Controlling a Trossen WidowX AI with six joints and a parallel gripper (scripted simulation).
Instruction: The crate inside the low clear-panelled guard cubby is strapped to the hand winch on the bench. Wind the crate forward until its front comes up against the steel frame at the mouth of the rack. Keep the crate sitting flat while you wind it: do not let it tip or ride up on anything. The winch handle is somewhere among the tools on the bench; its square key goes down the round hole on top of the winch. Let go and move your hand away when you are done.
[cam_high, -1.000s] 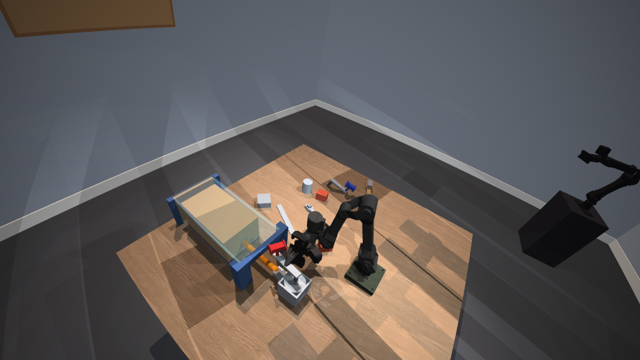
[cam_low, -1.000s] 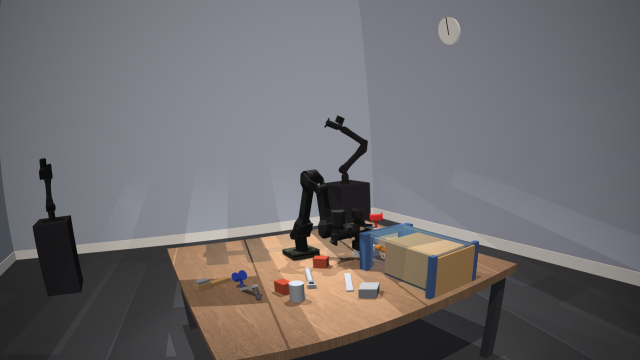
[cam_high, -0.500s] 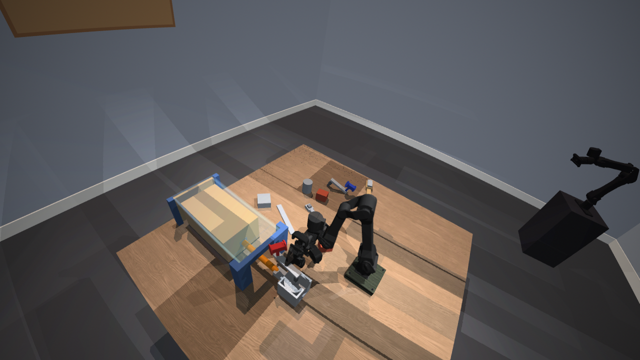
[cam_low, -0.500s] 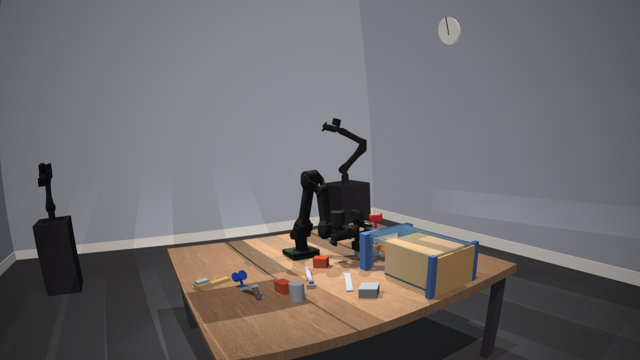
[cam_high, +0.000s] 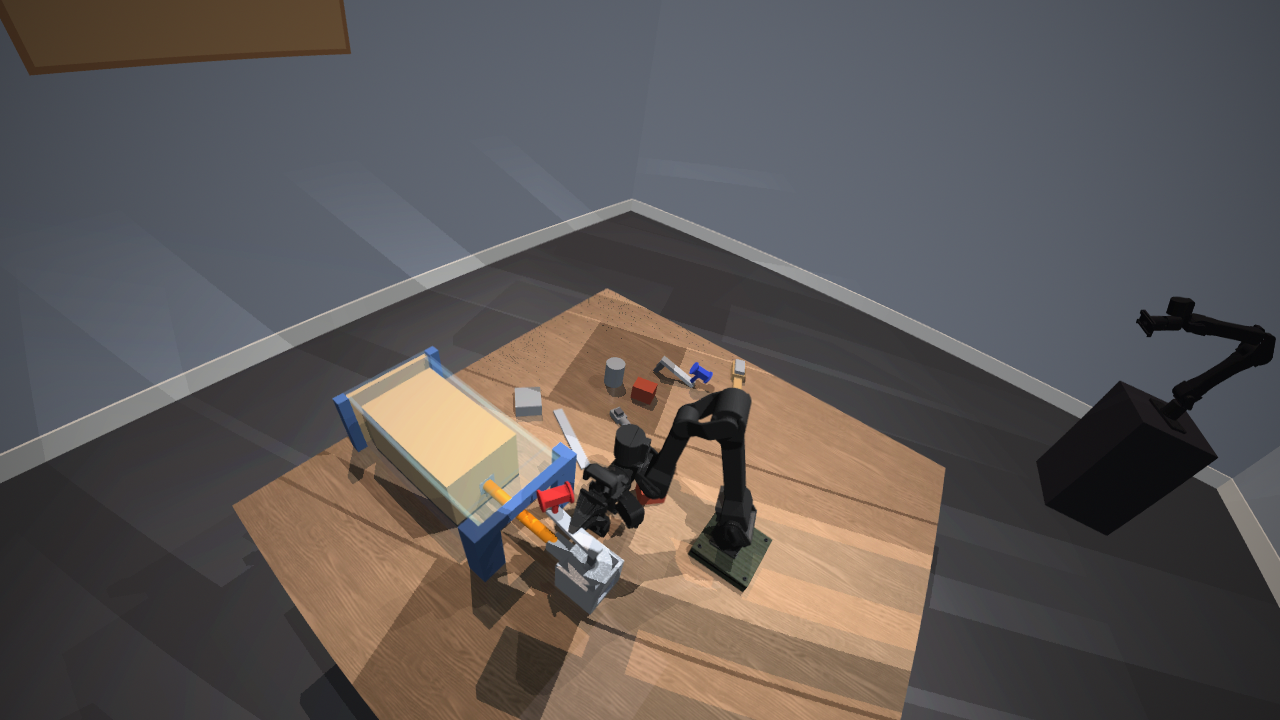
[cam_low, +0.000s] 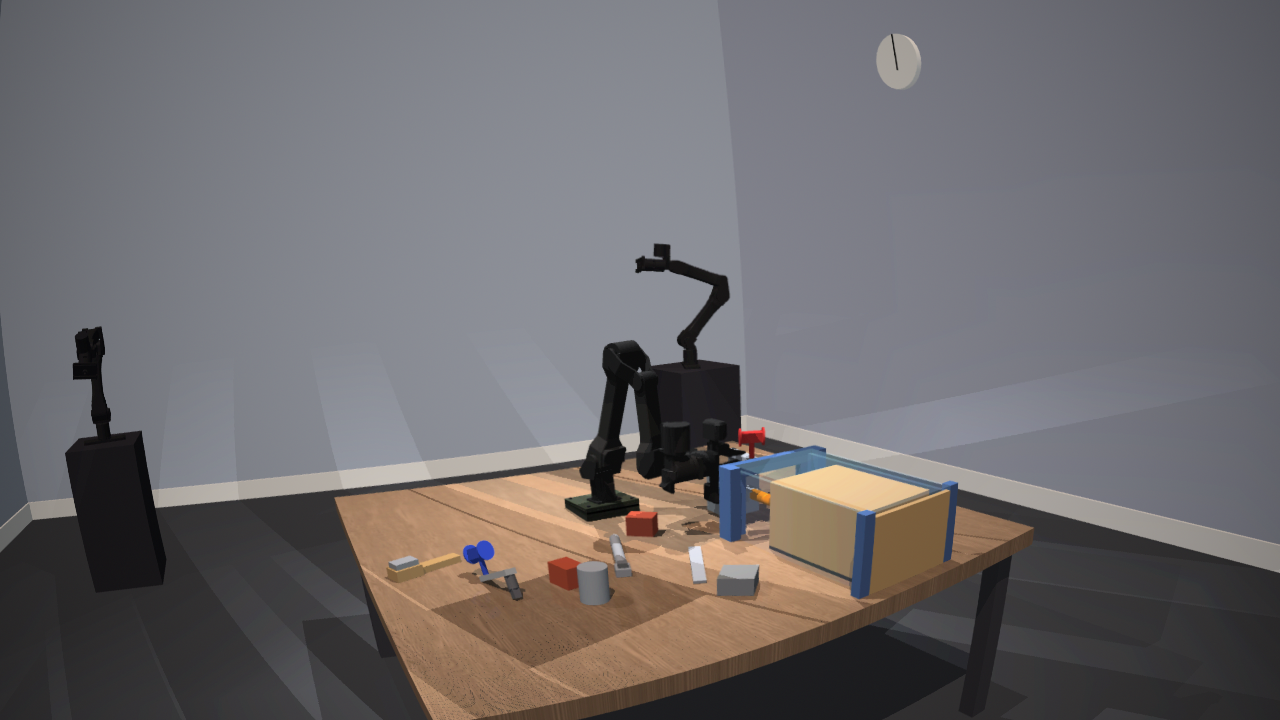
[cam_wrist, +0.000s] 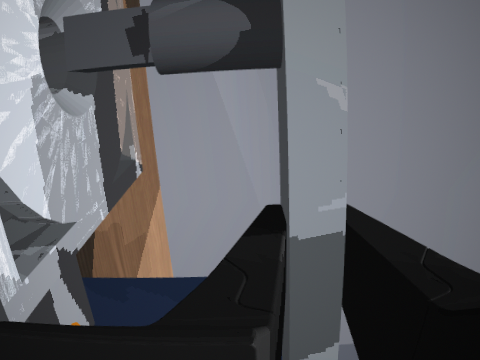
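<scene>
Right now my gripper tip is 1 cm to the left of the winch handle, 1 cm below it and 1 cm short of it. Round my gripper tip: red knob 5 cm ahead, 4 cm above, 2 cm to the right; grey winch 11 cm below, 6 cm behind, 1 cm to the right; blue frame 11 cm ahead, 4 cm below, 1 cm to the right.
</scene>
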